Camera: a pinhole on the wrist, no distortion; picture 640 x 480 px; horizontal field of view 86.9 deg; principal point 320.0 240.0 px. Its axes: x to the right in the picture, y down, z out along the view. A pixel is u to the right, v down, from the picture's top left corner.
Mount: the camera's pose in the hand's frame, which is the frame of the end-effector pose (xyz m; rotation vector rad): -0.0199 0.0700 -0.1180 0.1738 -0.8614 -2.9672
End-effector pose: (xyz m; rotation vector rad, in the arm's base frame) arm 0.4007 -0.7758 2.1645 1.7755 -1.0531 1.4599
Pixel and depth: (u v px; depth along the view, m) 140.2 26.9 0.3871
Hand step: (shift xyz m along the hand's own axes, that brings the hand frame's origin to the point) 0.1345 0.4973 0.0953
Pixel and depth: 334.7 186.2 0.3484
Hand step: -0.0778 0.3006 0.1431
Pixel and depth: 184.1 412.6 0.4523
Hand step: 0.1093 0.1289 0.4025
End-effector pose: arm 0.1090 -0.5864 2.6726 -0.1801 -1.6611 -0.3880
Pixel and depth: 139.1 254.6 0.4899
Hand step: 0.1817 0.3322 0.3291
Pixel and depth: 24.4 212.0 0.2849
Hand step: 0.1928 0.2602 0.1319
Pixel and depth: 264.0 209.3 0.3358
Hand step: -0.0056 0.2783 0.1526
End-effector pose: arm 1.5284 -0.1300 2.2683 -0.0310 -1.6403 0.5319
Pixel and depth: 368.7 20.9 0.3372
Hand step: -0.1119 0.4299 0.0430
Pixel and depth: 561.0 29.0 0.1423
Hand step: -0.1391 0.2128 -0.0559
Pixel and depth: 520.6 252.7 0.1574
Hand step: -0.1316 0.1414 0.0084
